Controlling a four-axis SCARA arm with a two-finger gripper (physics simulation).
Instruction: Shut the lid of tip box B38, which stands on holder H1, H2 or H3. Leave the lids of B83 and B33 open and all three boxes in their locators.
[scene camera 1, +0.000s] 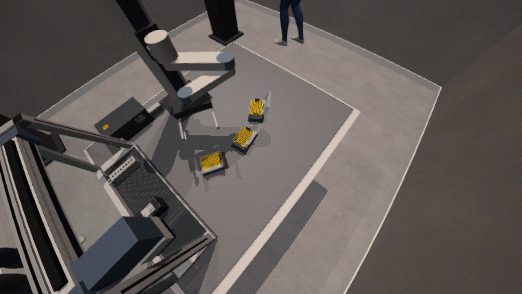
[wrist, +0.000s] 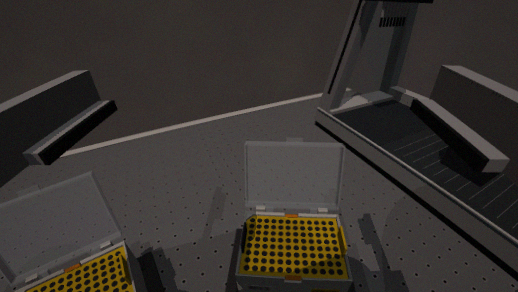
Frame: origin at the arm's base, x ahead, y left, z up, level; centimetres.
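Seen in the pictures: gripper, fingertip midpoint: (scene camera 1: 201, 133) (wrist: 256, 85).
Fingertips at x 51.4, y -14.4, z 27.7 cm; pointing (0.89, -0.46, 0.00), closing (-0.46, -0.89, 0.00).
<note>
Offsets run from my fingertips to a thing's top centre. "spot": to the spot under its first point.
Three tip boxes with yellow racks stand in a slanting row on the floor plate: a far one {dx -2.0, dy +39.8, dz -19.0 cm} (scene camera 1: 256, 107), a middle one {dx +6.5, dy +18.4, dz -19.0 cm} (scene camera 1: 244, 138) and a near one {dx +3.3, dy -5.1, dz -19.0 cm} (scene camera 1: 212, 162). In the wrist view one box {spot: dx +2.9, dy -5.0, dz -20.7 cm} (wrist: 293, 247) stands low at the centre, its clear lid {dx +9.2, dy -8.4, dz -11.1 cm} (wrist: 295, 172) raised behind it. Another box (wrist: 85, 275) is cut off at the lower left, its clear lid {dx +13.1, dy +19.6, dz -11.1 cm} (wrist: 57, 220) also raised. The far box's lid {dx +3.4, dy +43.7, dz -11.1 cm} (scene camera 1: 268, 100) stands up too. No code is readable, so I cannot tell which is B38. My gripper (scene camera 1: 200, 132) (wrist: 256, 85) is open and empty, left of the row in the scene view.
A framed machine with a dark ribbed bed (scene camera 1: 142, 187) (wrist: 380, 120) stands beside the near box. A small black box {spot: dx +2.5, dy -39.7, dz -14.5 cm} (scene camera 1: 154, 206) sits on that bed. A dark case {spot: dx -57.1, dy -24.0, dz -14.9 cm} (scene camera 1: 125, 120) with a yellow label stands by the arm's base. A person's legs (scene camera 1: 292, 20) show at the back.
</note>
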